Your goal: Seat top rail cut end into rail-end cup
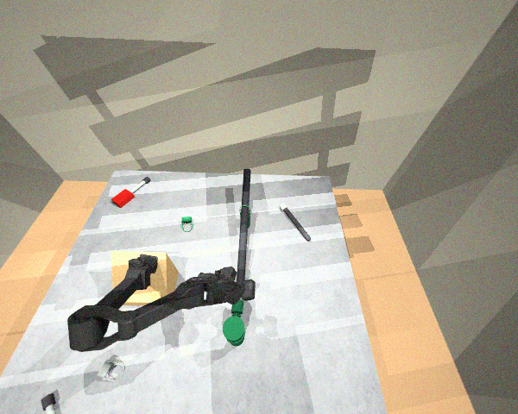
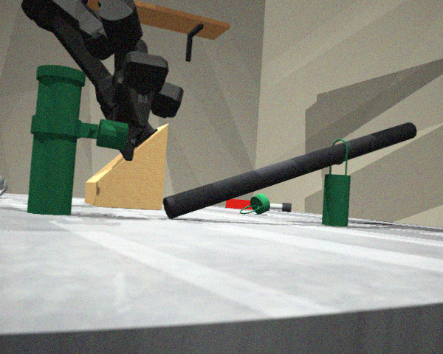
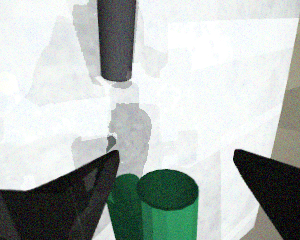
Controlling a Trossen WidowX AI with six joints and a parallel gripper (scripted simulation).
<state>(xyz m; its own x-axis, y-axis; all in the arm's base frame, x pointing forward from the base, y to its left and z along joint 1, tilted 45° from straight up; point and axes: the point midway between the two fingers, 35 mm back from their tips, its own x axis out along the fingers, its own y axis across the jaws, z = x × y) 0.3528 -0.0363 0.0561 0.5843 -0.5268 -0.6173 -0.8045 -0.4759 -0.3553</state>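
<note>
The green rail-end cup is 1 cm behind my gripper tip, 5 cm to the right of it and 1 cm above it. Also, from my gripper tip: small green post 5 cm behind, 39 cm to the left.
</note>
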